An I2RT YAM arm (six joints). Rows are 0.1 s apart.
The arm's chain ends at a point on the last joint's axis. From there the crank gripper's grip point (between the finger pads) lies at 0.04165 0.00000 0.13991 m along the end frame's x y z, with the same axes.
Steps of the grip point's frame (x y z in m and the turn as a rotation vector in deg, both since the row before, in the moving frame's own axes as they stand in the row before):
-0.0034 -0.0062 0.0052 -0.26 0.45 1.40
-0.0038 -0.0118 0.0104 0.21 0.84 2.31
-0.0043 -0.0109 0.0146 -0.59 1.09 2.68
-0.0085 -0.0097 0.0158 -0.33 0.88 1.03
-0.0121 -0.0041 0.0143 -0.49 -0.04 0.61
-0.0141 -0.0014 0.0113 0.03 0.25 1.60
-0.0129 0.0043 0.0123 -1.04 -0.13 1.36
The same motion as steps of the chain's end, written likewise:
-0.0045 -0.0079 0.0055 -0.26 0.45 1.40
-0.0058 -0.0130 0.0110 0.21 0.84 2.31
-0.0069 -0.0143 0.0154 -0.59 1.09 2.68
-0.0106 -0.0113 0.0165 -0.33 0.88 1.03
-0.0120 -0.0057 0.0143 -0.49 -0.04 0.61
-0.0147 -0.0025 0.0115 0.03 0.25 1.60
-0.0125 0.0008 0.0122 -1.04 -0.13 1.36

